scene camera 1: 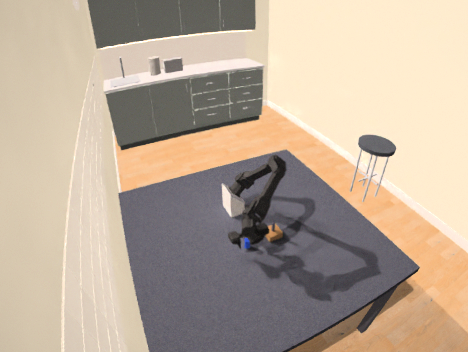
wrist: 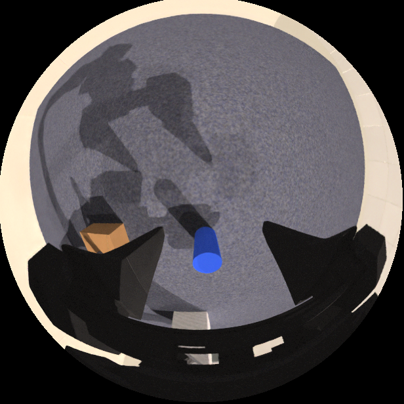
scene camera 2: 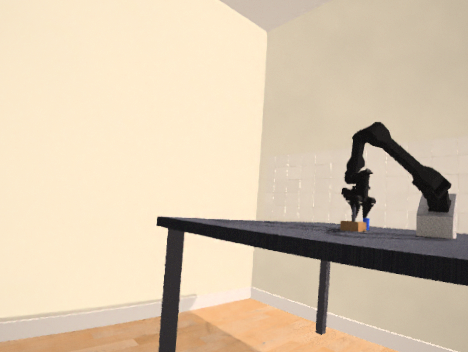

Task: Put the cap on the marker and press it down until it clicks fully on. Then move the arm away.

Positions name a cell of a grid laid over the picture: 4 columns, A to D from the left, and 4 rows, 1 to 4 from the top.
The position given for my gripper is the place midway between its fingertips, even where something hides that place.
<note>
In view: my gripper (wrist: C3), a blue cap (wrist: C3) and an orange-brown block (wrist: B3).
</note>
